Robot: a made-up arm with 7 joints.
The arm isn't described. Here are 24 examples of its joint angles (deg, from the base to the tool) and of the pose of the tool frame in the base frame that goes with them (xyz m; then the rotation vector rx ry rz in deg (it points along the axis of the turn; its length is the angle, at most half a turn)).
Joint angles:
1: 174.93 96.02 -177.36 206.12 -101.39 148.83 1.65
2: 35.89 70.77 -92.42 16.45 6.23 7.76 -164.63
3: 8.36 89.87 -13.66 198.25 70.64 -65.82 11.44
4: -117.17 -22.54 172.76 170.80 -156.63 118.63 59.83
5: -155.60 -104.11 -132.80 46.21 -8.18 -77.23 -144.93
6: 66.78 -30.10 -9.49 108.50 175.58 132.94 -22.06
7: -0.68 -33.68 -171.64 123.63 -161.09 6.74 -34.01
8: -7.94 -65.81 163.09 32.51 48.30 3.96 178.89
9: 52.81 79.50 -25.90 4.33 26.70 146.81 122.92
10: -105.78 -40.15 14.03 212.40 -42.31 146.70 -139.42
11: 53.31 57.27 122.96 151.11 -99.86 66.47 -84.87
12: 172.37 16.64 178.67 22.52 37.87 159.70 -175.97
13: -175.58 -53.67 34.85 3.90 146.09 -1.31 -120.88
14: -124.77 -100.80 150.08 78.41 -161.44 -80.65 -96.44
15: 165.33 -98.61 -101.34 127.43 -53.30 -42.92 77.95
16: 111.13 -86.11 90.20 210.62 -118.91 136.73 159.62
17: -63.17 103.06 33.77 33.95 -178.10 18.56 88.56
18: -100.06 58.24 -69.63 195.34 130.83 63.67 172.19
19: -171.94 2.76 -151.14 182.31 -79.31 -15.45 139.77
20: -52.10 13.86 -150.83 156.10 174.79 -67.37 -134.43
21: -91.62 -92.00 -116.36 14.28 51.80 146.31 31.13
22: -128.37 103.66 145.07 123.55 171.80 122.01 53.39
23: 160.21 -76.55 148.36 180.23 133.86 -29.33 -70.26
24: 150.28 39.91 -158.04 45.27 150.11 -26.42 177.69
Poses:
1: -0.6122 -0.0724 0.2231 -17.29 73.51 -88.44
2: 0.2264 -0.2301 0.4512 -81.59 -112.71 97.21
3: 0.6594 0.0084 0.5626 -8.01 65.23 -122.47
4: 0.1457 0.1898 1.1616 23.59 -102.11 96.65
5: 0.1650 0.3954 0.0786 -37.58 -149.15 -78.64
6: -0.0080 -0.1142 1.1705 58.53 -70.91 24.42
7: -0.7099 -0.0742 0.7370 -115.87 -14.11 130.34
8: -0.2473 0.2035 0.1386 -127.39 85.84 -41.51
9: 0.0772 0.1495 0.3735 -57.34 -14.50 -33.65
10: 0.0321 0.4614 0.8978 81.15 -5.49 -36.01
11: 0.2368 0.6607 0.9147 -9.31 -147.05 -98.41
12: 0.0921 0.0535 0.6424 0.35 -57.78 -43.68
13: -0.0494 -0.0220 0.5082 15.65 -122.61 -1.90
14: 0.2572 0.1611 0.0732 67.02 -56.55 -18.01
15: 0.7838 0.0612 0.3549 -44.50 56.14 -44.27
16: 0.3943 -0.4886 0.5676 -54.51 45.67 120.60
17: 0.1737 0.0696 0.1251 -116.81 -36.68 -24.72
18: 0.0308 -0.6987 0.8478 57.43 83.41 -3.28
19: -0.1291 0.0562 1.2163 4.42 -19.35 -82.44
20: -0.1093 -0.0273 1.0967 -42.21 -66.38 8.76
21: -0.1544 0.1691 0.4372 -54.84 -10.09 -61.48
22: -0.4027 -0.6953 0.4233 6.28 -139.90 -18.12
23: 0.6840 -0.3711 0.5715 84.52 -78.01 127.18
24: 0.1531 -0.0185 0.7200 122.80 19.06 57.91
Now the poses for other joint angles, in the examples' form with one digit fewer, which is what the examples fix.
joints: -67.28 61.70 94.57 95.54 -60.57 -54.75 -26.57
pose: 0.495 -0.281 0.817 40.4 15.1 168.7
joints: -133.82 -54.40 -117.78 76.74 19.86 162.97 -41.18
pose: 0.036 0.433 0.527 -33.8 89.0 -148.9
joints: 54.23 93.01 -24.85 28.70 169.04 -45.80 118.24
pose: 0.140 0.030 0.259 62.6 75.0 -142.5
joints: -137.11 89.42 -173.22 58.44 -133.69 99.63 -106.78
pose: -0.240 -0.261 0.888 70.3 21.4 -31.5
